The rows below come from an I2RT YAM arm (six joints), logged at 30 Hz.
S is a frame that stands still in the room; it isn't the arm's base.
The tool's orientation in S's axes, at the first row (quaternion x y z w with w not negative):
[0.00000, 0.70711, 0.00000, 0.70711]
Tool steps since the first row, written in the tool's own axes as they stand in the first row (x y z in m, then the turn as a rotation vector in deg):
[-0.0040, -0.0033, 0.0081, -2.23, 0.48, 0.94]
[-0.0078, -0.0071, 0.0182, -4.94, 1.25, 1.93]
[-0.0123, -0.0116, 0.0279, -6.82, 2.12, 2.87]
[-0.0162, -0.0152, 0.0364, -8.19, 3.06, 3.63]
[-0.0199, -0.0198, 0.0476, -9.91, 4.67, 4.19]
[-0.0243, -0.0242, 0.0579, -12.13, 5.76, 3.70]
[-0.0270, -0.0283, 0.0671, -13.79, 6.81, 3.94]
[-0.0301, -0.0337, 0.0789, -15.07, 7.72, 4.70]
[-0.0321, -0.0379, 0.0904, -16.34, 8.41, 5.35]
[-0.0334, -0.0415, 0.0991, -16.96, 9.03, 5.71]
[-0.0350, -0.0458, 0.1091, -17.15, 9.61, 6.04]
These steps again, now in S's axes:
[0.0081, -0.0033, 0.0040, 0.94, 0.48, 2.23]
[0.0182, -0.0071, 0.0078, 1.93, 1.25, 4.94]
[0.0279, -0.0116, 0.0123, 2.87, 2.12, 6.82]
[0.0364, -0.0152, 0.0162, 3.63, 3.06, 8.19]
[0.0476, -0.0198, 0.0199, 4.19, 4.67, 9.91]
[0.0579, -0.0242, 0.0243, 3.70, 5.76, 12.13]
[0.0671, -0.0283, 0.0270, 3.94, 6.81, 13.79]
[0.0789, -0.0337, 0.0301, 4.70, 7.72, 15.07]
[0.0904, -0.0379, 0.0321, 5.35, 8.41, 16.34]
[0.0991, -0.0415, 0.0334, 5.71, 9.03, 16.96]
[0.1091, -0.0458, 0.0350, 6.04, 9.61, 17.15]

